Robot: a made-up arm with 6 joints. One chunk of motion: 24 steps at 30 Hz.
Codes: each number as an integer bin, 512 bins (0 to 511) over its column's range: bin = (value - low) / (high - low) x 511, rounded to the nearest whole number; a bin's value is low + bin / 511 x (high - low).
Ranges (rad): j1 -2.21..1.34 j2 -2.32..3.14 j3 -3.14..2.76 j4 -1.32..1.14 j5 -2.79..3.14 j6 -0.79..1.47
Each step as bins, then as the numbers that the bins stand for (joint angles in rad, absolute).
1 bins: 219 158 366 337 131 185
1 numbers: -0.6886 -0.6318 1.0858 0.3023 -1.2698 0.0282
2 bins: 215 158 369 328 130 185
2 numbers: -0.7164 -0.6318 1.1205 0.2590 -1.2814 0.0282
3 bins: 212 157 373 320 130 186
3 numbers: -0.7372 -0.6425 1.1667 0.2205 -1.2814 0.0326
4 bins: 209 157 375 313 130 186
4 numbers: -0.7580 -0.6425 1.1897 0.1868 -1.2814 0.0326
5 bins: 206 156 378 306 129 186
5 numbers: -0.7789 -0.6532 1.2244 0.1531 -1.2930 0.0326
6 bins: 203 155 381 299 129 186
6 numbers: -0.7997 -0.6638 1.2590 0.1194 -1.2930 0.0326
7 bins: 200 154 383 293 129 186
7 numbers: -0.8206 -0.6745 1.2821 0.0905 -1.2930 0.0326
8 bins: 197 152 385 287 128 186
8 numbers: -0.8414 -0.6959 1.3052 0.0616 -1.3046 0.0326
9 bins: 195 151 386 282 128 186
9 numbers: -0.8553 -0.7066 1.3168 0.0376 -1.3046 0.0326
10 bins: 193 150 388 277 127 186
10 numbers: -0.8692 -0.7173 1.3398 0.0135 -1.3162 0.0326
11 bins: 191 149 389 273 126 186
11 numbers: -0.8831 -0.7279 1.3514 -0.0058 -1.3278 0.0326
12 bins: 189 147 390 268 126 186
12 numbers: -0.8970 -0.7493 1.3629 -0.0298 -1.3278 0.0326
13 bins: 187 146 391 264 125 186
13 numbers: -0.9109 -0.7600 1.3745 -0.0491 -1.3394 0.0326
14 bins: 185 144 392 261 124 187
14 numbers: -0.9248 -0.7814 1.3860 -0.0635 -1.3510 0.0370
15 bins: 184 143 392 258 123 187
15 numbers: -0.9317 -0.7921 1.3860 -0.0780 -1.3626 0.0370
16 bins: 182 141 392 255 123 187
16 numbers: -0.9456 -0.8134 1.3860 -0.0924 -1.3626 0.0370
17 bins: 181 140 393 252 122 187
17 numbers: -0.9526 -0.8241 1.3976 -0.1068 -1.3742 0.0370
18 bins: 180 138 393 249 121 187
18 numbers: -0.9595 -0.8455 1.3976 -0.1213 -1.3858 0.0370
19 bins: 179 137 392 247 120 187
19 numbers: -0.9665 -0.8562 1.3860 -0.1309 -1.3974 0.0370
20 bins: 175 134 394 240 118 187
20 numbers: -0.9942 -0.8882 1.4091 -0.1646 -1.4206 0.0370
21 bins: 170 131 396 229 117 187
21 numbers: -1.0290 -0.9203 1.4322 -0.2176 -1.4323 0.0370
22 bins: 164 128 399 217 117 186
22 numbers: -1.0707 -0.9523 1.4668 -0.2753 -1.4323 0.0326
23 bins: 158 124 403 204 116 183
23 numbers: -1.1123 -0.9951 1.5130 -0.3379 -1.4439 0.0194
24 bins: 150 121 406 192 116 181
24 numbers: -1.1679 -1.0271 1.5477 -0.3957 -1.4439 0.0105
